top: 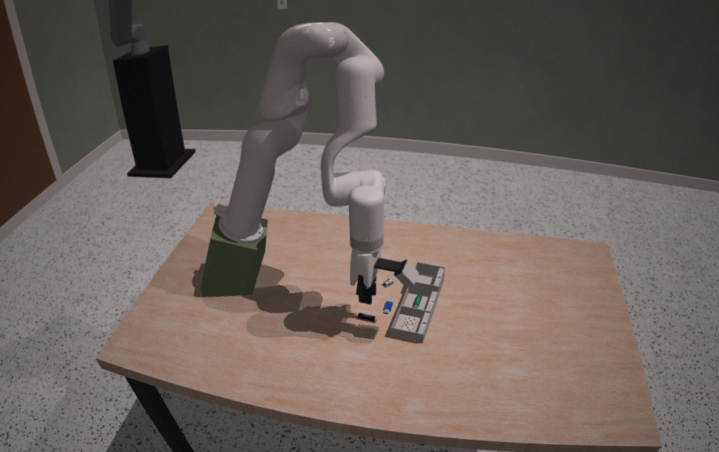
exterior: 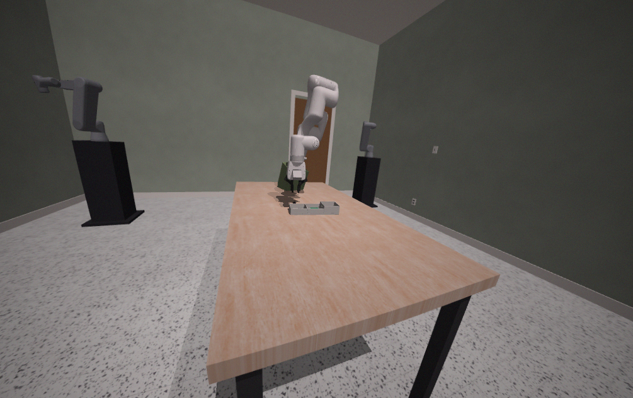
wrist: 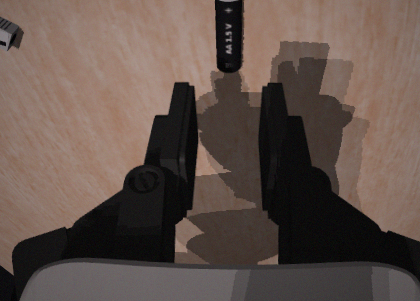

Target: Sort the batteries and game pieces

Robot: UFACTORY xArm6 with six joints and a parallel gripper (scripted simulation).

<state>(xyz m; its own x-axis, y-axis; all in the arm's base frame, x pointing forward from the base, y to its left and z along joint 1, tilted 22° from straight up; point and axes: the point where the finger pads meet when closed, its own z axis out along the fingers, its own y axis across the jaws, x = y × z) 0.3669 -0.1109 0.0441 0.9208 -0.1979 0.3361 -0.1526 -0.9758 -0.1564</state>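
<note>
My gripper is now 9 cm above the black battery. From my hand the other things lie so: bin (13 cm ahead, 7 cm to the left, 7 cm below); then blue item (5 cm ahead, 5 cm to the left, 9 cm below); then white domino (11 cm ahead, 2 cm to the right, 8 cm below).
</note>
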